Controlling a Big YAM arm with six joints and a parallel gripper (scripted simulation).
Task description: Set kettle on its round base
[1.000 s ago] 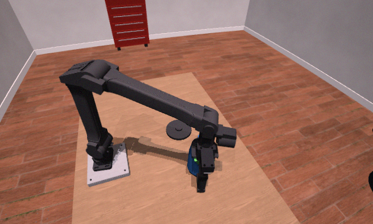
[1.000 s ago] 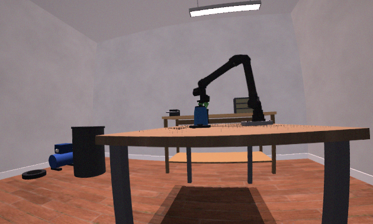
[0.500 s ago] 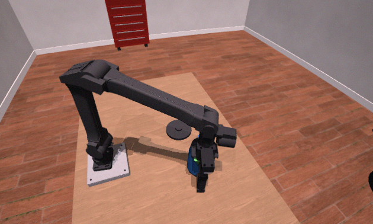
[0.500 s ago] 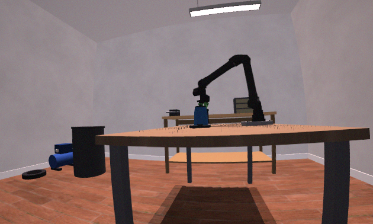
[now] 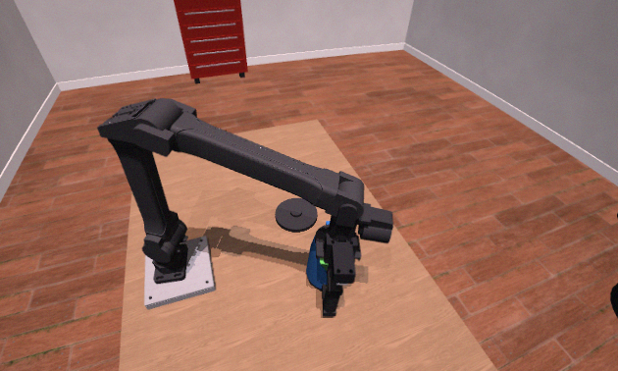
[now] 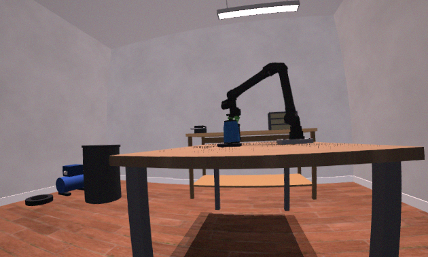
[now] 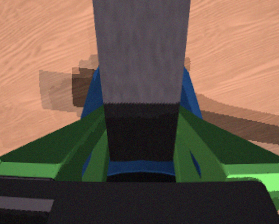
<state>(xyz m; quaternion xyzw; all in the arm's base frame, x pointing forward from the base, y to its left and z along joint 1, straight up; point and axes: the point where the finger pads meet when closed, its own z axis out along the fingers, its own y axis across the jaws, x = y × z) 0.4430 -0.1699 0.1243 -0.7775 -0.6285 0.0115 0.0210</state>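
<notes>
The blue kettle lies 5 cm below my hand and 3 cm to the left of it. Round my hand: round dark base 32 cm to the left, 14 cm below, 4 cm behind.
</notes>
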